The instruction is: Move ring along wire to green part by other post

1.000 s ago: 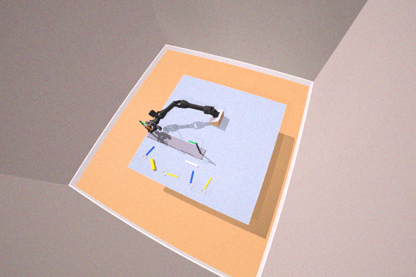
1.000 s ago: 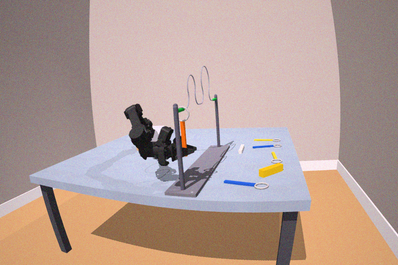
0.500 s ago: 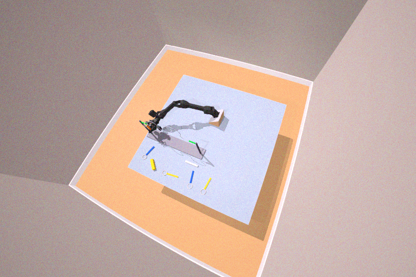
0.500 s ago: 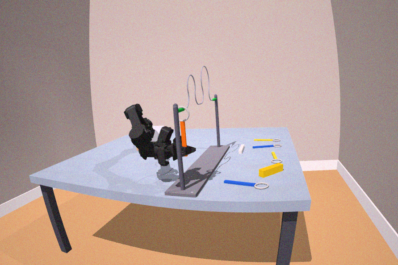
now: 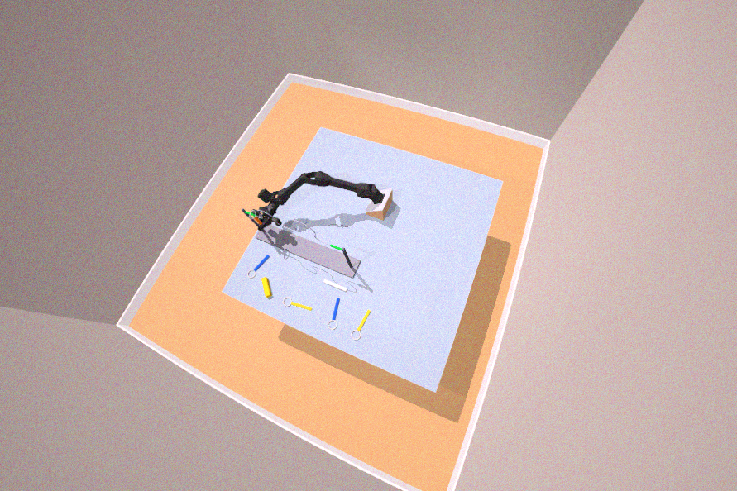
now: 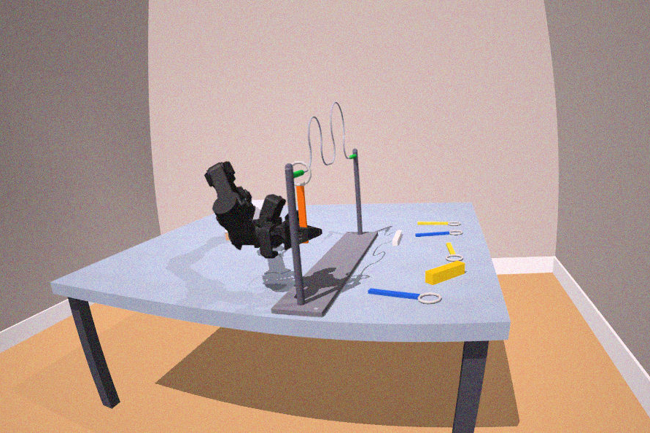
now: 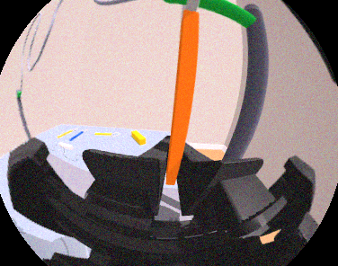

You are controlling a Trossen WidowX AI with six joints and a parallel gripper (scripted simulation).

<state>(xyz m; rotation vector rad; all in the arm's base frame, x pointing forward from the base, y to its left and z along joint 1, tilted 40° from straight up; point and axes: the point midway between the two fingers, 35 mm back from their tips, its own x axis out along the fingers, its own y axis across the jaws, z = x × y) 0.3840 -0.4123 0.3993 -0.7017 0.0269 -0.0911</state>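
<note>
The ring with orange handle lies 8 cm above my gripper tip and 4 cm behind it. Round my gripper tip: yellow block: 27 cm ahead, 14 cm below, 12 cm to the left; ring with blue handle: 18 cm ahead, 15 cm below, 1 cm to the left; white bar: 49 cm to the left, 14 cm below, 13 cm ahead.
</note>
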